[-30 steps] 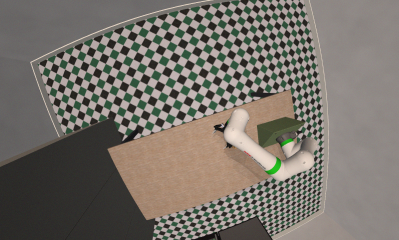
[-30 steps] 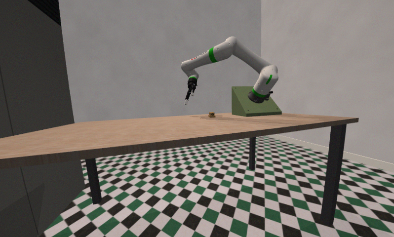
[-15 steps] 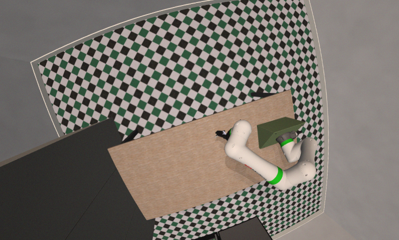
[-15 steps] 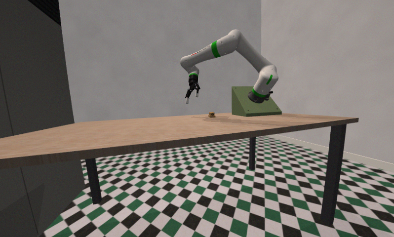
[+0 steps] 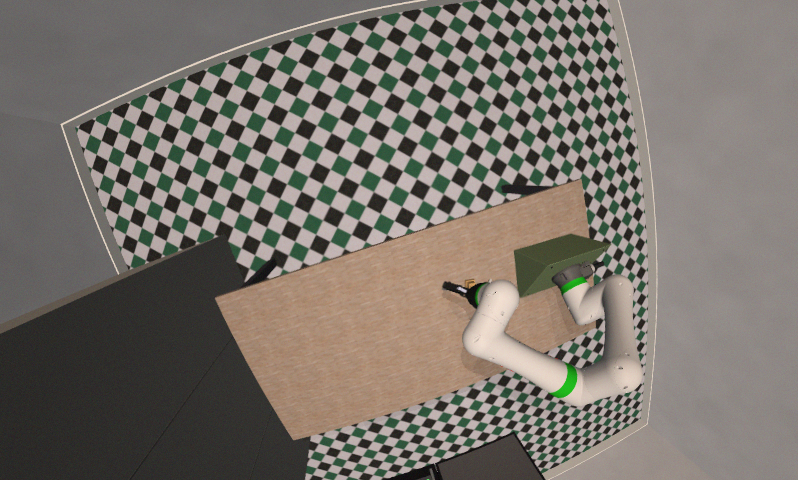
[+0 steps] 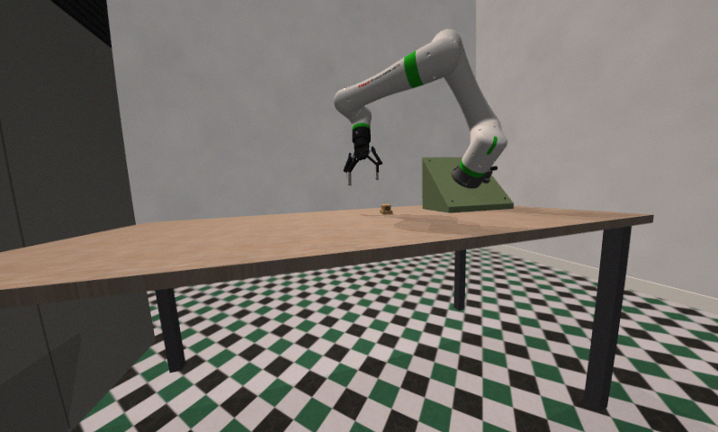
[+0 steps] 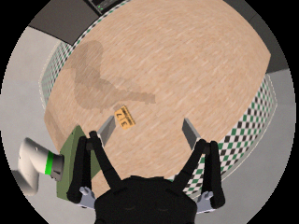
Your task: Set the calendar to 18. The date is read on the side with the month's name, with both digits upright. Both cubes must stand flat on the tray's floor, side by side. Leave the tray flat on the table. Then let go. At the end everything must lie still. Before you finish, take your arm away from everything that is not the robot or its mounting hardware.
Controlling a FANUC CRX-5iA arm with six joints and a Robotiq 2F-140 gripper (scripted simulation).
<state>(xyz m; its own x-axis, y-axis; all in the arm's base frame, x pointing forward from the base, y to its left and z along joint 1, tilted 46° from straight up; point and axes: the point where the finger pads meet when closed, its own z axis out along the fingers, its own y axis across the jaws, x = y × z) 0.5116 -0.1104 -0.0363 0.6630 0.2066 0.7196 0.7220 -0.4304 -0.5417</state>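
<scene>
Now: the tray 15 cm below my hand, 9 cm behind it and 6 cm to the left of it.
</scene>
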